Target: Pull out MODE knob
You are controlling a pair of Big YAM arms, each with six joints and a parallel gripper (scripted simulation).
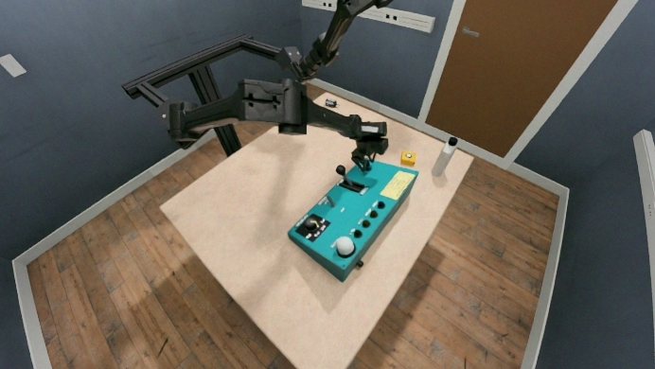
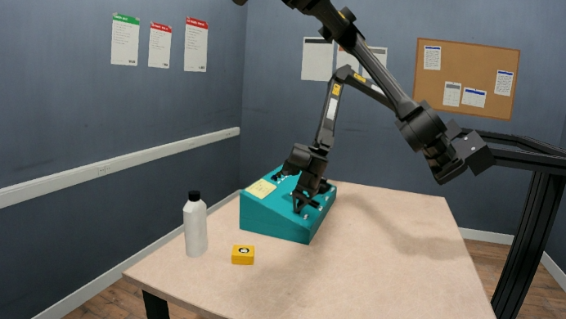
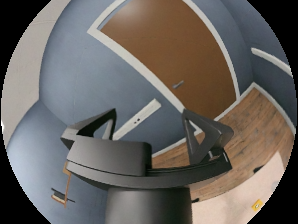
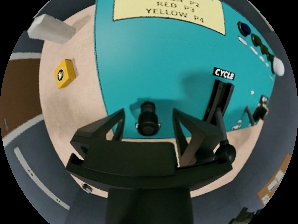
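My right gripper is now 10 mm above the black knob. From my right hand the other things lie so: toggle: 10 mm ahead, 240 mm to the right, 10 mm below; ball-topped lever: 10 mm behind, 120 mm to the right.
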